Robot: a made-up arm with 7 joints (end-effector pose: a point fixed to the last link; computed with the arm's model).
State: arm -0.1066 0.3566 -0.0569 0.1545 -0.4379 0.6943 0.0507
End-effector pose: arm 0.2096 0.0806 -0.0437 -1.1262 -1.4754 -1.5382
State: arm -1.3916 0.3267 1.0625 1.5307 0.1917 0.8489 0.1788
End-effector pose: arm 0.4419 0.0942 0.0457 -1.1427 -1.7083 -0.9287
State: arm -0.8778 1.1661 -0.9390 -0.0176 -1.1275 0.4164 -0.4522
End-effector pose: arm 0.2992 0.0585 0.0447 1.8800 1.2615 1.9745
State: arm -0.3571 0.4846 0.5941 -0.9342 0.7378 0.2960 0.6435
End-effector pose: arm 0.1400 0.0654 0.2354 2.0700 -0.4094 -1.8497
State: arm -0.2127 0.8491 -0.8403 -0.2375 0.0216 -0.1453 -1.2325
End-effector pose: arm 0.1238 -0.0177 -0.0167 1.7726 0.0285 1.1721
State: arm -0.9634 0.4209 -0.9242 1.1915 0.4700 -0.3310 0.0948
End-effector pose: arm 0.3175 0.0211 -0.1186 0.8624 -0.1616 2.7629
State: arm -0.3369 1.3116 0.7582 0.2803 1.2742 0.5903 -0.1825
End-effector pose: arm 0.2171 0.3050 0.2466 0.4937 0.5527 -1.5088
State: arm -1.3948 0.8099 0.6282 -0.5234 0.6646 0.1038 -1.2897
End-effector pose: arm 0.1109 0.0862 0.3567 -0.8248 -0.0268 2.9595
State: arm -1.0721 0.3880 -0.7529 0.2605 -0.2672 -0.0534 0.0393
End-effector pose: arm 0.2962 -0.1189 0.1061 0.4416 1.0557 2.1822
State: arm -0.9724 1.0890 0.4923 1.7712 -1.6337 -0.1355 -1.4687
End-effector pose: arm 0.2017 0.3936 0.0052 -0.7911 2.1049 1.2037
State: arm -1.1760 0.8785 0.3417 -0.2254 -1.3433 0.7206 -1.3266
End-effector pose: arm 0.2286 0.1319 0.3399 0.8130 0.5282 1.0677
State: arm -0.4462 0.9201 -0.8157 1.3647 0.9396 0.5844 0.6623
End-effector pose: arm 0.1138 0.3299 -0.1399 -0.4272 1.7642 -1.8647
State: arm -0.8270 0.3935 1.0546 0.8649 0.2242 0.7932 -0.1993
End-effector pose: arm 0.3047 0.2657 0.0043 -0.5758 -1.8263 -1.0022
